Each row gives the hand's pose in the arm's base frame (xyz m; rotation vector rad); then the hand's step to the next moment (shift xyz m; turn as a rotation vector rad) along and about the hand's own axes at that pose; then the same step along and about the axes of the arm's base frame.
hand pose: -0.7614 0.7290 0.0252 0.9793 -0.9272 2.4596
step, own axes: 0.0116 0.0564 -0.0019 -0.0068 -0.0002 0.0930
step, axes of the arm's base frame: -0.0381 -0.0392 -0.0182 0.0501 -0.0634 0.0465
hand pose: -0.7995 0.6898 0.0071 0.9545 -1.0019 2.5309
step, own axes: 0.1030 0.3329 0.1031 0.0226 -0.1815 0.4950
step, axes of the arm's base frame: -0.1772 -0.3137 -0.0472 0.3035 -0.2060 0.3793
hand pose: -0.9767 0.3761 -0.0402 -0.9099 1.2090 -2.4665
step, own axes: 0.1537 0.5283 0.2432 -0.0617 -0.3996 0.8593
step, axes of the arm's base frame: 0.0081 -0.5542 -0.2337 0.6093 -0.2575 0.6814
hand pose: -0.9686 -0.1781 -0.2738 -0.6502 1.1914 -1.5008
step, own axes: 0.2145 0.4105 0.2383 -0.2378 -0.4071 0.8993
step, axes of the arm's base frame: 0.3080 -0.2571 -0.3322 0.6921 -0.1061 0.7353
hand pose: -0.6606 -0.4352 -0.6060 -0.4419 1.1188 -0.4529
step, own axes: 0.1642 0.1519 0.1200 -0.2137 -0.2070 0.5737
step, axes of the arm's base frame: 0.1895 0.0478 -0.1619 0.4253 0.0101 0.4865
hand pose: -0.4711 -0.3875 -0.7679 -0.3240 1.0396 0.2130
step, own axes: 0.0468 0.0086 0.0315 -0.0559 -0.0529 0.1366
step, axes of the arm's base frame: 0.0457 0.0203 -0.0274 0.1000 -0.0011 0.1208
